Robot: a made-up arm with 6 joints.
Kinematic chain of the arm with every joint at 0, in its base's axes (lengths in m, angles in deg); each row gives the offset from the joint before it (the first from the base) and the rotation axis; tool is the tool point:
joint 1: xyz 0 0 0.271 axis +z
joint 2: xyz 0 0 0 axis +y
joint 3: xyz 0 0 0.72 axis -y
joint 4: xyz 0 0 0 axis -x
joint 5: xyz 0.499 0 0 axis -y
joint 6: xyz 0 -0.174 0 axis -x
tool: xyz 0 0 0
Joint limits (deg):
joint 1: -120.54..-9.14
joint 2: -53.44..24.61
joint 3: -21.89..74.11
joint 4: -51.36..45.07
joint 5: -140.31..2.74
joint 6: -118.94..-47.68
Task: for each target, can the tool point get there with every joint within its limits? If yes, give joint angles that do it. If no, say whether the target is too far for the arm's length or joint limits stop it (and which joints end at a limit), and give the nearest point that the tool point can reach.
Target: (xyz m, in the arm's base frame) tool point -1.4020 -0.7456 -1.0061
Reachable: no: too far | nearest point -0.4146 -0.4198 0.4962 | short by 1.827 m
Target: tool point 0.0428 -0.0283 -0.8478
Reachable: no: joint limits stop it (at a limit: joint 2, joint 3, joint 4) | nearest point 0.4633 -0.3064 0.4701 | short by 1.411 m
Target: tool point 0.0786 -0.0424 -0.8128
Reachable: no: joint limits stop it (at a limit: joint 2, joint 3, joint 4) | nearest point 0.4889 -0.2637 0.4701 | short by 1.365 m
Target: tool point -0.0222 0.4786 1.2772
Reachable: yes | joints -106.20 -45.51 46.68 -27.14 -103.10 -59.12
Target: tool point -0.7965 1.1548 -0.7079
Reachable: no: too far | nearest point -0.5608 0.8131 1.0204 | short by 1.777 m
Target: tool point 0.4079 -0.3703 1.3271
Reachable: yes | joints -24.28 13.97 55.23 12.52 -117.90 -76.34
